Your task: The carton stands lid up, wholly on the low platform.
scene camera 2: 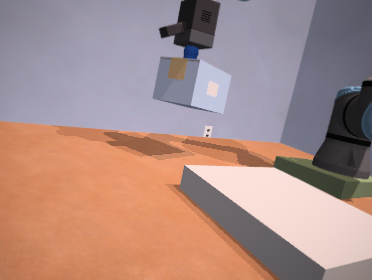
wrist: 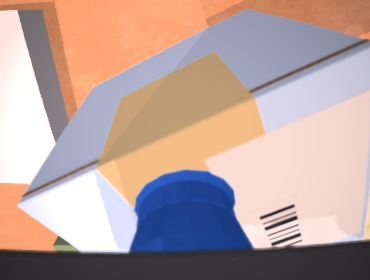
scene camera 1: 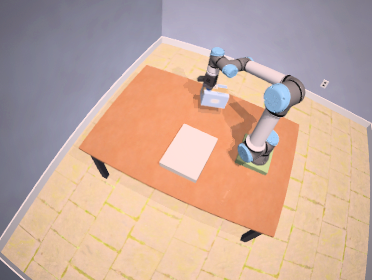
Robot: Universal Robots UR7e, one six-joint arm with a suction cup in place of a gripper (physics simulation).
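Where they show: hand at its tool point: (scene camera 2: 188, 66) (wrist: 180, 181) (scene camera 1: 208, 90); arm's base at its link origin: (scene camera 2: 339, 170).
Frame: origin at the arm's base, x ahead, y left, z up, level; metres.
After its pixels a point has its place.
The light blue carton (scene camera 1: 214, 98) {y -0.123, x 0.400, z 0.177 m} (scene camera 2: 191, 85) {y -0.096, x 0.469, z 0.154 m} (wrist: 310, 55) {y -0.184, x 0.508, z 0.198 m} hangs in the air above the table's far part, lid up and a little tilted, with tan tape and a barcode label on its lid. My gripper, a blue suction cup (scene camera 1: 209, 88) {y -0.149, x 0.459, z 0.196 m} (scene camera 2: 191, 53) (wrist: 186, 210), is shut on the carton's lid, near its taped edge. The low platform (scene camera 1: 189, 152) {y 0.205, x 0.389, z 0.009 m} (scene camera 2: 280, 205) {y 0.208, x 0.438, z 0.009 m} (wrist: 20, 100) {y 0.058, x 0.417, z 0.009 m}, a flat white slab, lies on the table apart from the carton. Part of the carton's lid is hidden behind the cup in the wrist view.
The orange-brown table (scene camera 1: 135, 120) {y 0.144, x 0.831, z -0.039 m} (scene camera 2: 100, 210) {y 0.113, x 0.688, z -0.039 m} carries the platform and the arm's green base plate (scene camera 1: 254, 166) {y 0.088, x -0.007, z 0.002 m} (scene camera 2: 312, 176) {y 0.013, x 0.124, z -0.014 m}. The arm's base stands to the right of the platform in the first scene view. The carton's shadow falls on the table in the second scene view.
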